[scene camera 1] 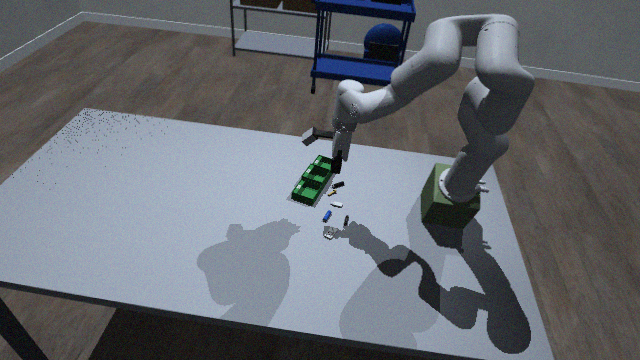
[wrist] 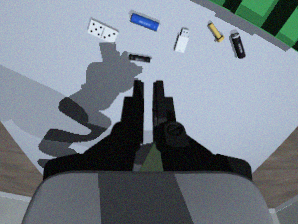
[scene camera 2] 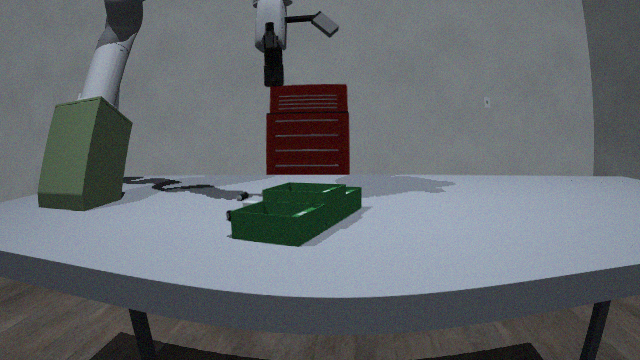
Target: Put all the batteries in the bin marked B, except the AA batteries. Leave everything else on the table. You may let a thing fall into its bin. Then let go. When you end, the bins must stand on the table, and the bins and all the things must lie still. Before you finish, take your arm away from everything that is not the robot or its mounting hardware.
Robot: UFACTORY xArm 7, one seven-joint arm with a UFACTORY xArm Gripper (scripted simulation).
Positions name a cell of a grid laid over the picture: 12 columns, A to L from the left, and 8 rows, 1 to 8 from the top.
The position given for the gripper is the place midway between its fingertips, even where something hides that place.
In view: the gripper (scene camera 2: F2).
The gripper also shows in scene camera 1 (scene camera 1: G4) and in the wrist view (wrist: F4).
